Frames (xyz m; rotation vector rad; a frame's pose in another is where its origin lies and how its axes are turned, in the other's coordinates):
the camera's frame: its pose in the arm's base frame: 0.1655 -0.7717 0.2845 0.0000 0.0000 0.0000
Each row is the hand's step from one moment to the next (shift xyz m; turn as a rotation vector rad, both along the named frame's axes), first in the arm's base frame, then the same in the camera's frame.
Working: the arm's base frame: its pose in the camera's frame: -0.1655 0.7717 -0.2845 0.0000 0.0000 0.0000

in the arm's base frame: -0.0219 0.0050 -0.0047 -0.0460 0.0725 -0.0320
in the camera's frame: -0.0219 0.0050 -0.0047 -0.0460 0.0725 -0.0320
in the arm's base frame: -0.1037 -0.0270 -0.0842 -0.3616 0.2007 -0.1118
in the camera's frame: -0.1037 -0.0270 -0.0842 -0.3616 0.2007 -0.1118
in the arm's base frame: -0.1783 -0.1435 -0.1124 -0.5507 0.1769 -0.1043
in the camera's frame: -0.1783 -0.1435 -0.1124 -0.5507 0.1769 -0.1043
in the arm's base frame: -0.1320 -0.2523 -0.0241 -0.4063 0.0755 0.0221
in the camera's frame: -0.1320 -0.2523 -0.0241 -0.4063 0.0755 0.0221
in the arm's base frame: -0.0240 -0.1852 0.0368 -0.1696 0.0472 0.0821
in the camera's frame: -0.0240 -0.1852 0.0368 -0.1696 0.0472 0.0821
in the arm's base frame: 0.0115 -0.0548 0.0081 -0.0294 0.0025 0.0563
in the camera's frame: 0.0115 -0.0548 0.0081 -0.0294 0.0025 0.0563
